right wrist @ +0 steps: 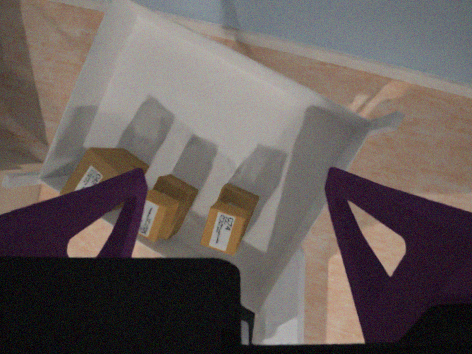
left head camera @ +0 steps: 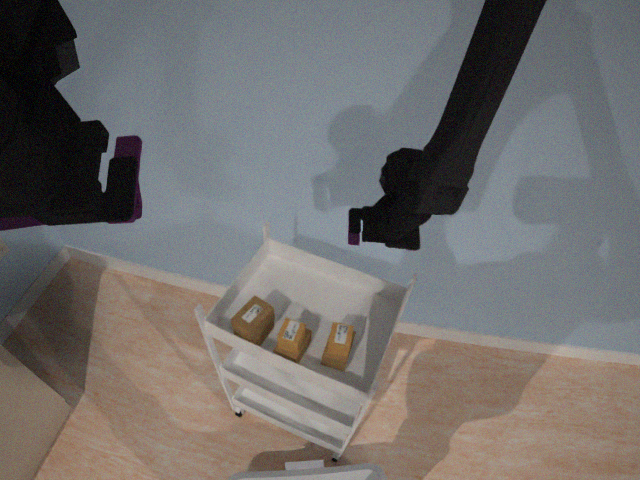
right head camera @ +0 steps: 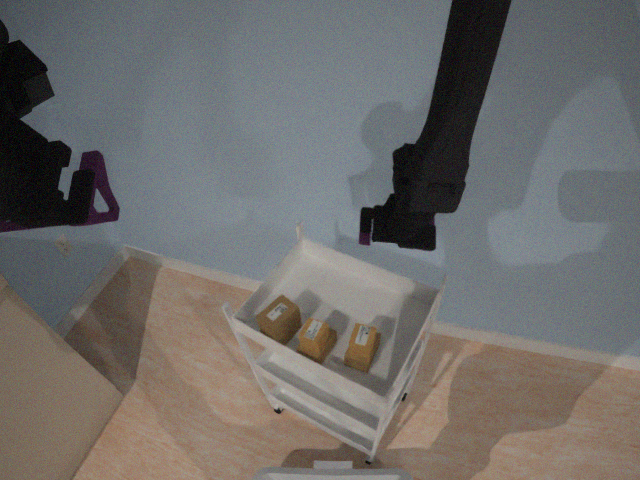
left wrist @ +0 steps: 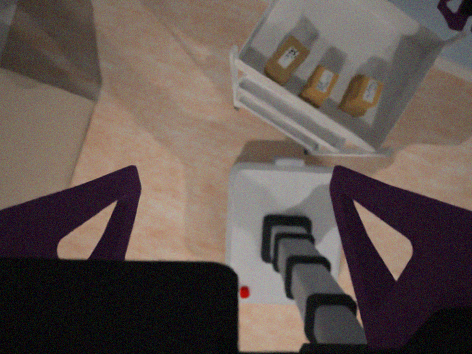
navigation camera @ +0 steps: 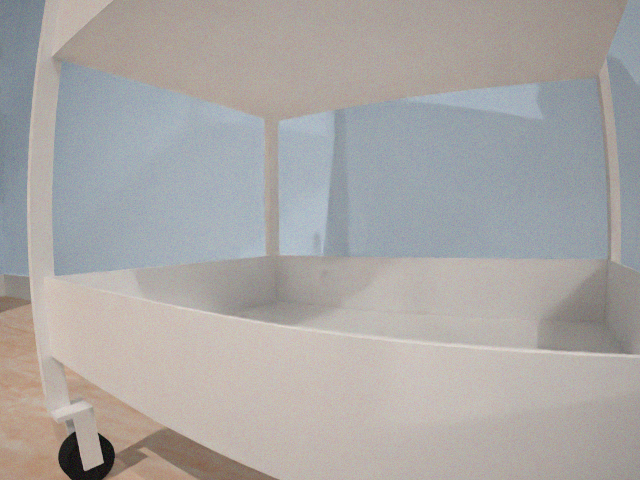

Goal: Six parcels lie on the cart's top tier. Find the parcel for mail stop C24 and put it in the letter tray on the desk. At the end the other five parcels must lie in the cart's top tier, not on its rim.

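Places are measured from the left arm's base along level axes (x down, y right, z back), in centimetres.
Where they show: left gripper, fingertip midpoint: (left head camera: pixel 92 214) (right head camera: pixel 81 217) (left wrist: pixel 235 176); right gripper, fingertip midpoint: (right wrist: pixel 236 178) (left head camera: pixel 371 240) (right head camera: pixel 389 240) (left wrist: pixel 463 8).
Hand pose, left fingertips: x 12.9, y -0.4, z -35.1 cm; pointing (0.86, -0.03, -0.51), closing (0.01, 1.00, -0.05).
Note:
Each offset is from my left fingertips to the top centre of the thing. "pt": to the spot under its first point.
Brown parcels stand near the near wall of the white cart's top tier (left head camera: pixel 310 377) (right head camera: pixel 336 379) (left wrist: pixel 355 30) (right wrist: pixel 210 80): a larger left one @[dx +51.8, dy +10.9, dz -24.4 cm] (left head camera: pixel 253 320) (right head camera: pixel 279 320) (left wrist: pixel 286 61) (right wrist: pixel 117 160), a middle one @[dx +51.8, dy +19.9, dz -19.4 cm] (left head camera: pixel 293 341) (right head camera: pixel 316 341) (left wrist: pixel 320 86) (right wrist: pixel 162 215) and a right one @[dx +51.8, dy +31.2, dz -17.7 cm] (left head camera: pixel 338 346) (right head camera: pixel 361 348) (left wrist: pixel 361 96) (right wrist: pixel 229 227). The right label seems to read C74; the others are unreadable. More boxes seem to sit under the middle and right ones. My right gripper (left head camera: pixel 385 241) (right head camera: pixel 399 242) (right wrist: pixel 236 178) is open above the cart. My left gripper (left head camera: pixel 77 222) (right head camera: pixel 59 223) (left wrist: pixel 235 176) is open over my base. The letter tray does not show.
A beige surface (left head camera: pixel 25 413) (right head camera: pixel 46 392) (left wrist: pixel 40 135), possibly the desk, lies at the left. A blue wall (left head camera: pixel 232 129) stands behind the cart. My grey-white base (left wrist: pixel 250 200) is close to the cart. The cart's lower tier @[pt dx +110.4, dy +22.2, dz -11.3 cm] (navigation camera: pixel 310 392) fills the navigation view's front.

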